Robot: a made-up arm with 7 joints. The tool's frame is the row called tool.
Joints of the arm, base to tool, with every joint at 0 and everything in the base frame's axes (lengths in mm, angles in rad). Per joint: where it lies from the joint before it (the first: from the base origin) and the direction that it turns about. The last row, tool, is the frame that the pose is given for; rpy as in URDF.
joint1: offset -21 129 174 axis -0.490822 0.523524 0.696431
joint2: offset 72 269 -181 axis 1 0 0
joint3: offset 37 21 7 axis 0 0 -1
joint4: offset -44 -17 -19 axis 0.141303 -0.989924 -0.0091
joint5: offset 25 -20 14 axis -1 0 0
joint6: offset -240 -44 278 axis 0 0 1
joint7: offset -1 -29 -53 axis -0.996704 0.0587 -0.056
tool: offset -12 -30 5 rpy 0.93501 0.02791 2.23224
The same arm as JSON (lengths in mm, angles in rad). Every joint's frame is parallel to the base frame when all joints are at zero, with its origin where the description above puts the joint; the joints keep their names.
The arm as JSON. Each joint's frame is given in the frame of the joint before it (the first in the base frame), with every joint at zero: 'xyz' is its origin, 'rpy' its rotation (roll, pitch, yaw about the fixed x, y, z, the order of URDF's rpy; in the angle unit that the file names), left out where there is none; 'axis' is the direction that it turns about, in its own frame. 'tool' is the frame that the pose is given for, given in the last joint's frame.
{"units": {"length": "mm", "angle": "rad"}, "joints": [{"name": "joint1", "type": "revolute", "origin": {"xyz": [-21.0, 129.0, 174.0]}, "axis": [-0.490822, 0.523524, 0.696431]}, {"name": "joint2", "type": "revolute", "origin": {"xyz": [72.0, 269.0, -181.0]}, "axis": "+x"}, {"name": "joint3", "type": "revolute", "origin": {"xyz": [37.0, 21.0, 7.0]}, "axis": "-z"}, {"name": "joint4", "type": "revolute", "origin": {"xyz": [-44.0, -17.0, -19.0]}, "axis": [0.141303, -0.989924, -0.0091]}, {"name": "joint5", "type": "revolute", "origin": {"xyz": [25.0, -20.0, 14.0]}, "axis": "-x"}, {"name": "joint6", "type": "revolute", "origin": {"xyz": [-240.0, -44.0, 278.0]}, "axis": "+z"}, {"name": "joint7", "type": "revolute", "origin": {"xyz": [-1.0, -29.0, -53.0]}, "axis": [-0.996704, 0.0587, -0.056]}], "tool": {"origin": {"xyz": [-12.0, -30.0, 5.0], "rpy": [0.935, 0.0279, 2.2322]}}}
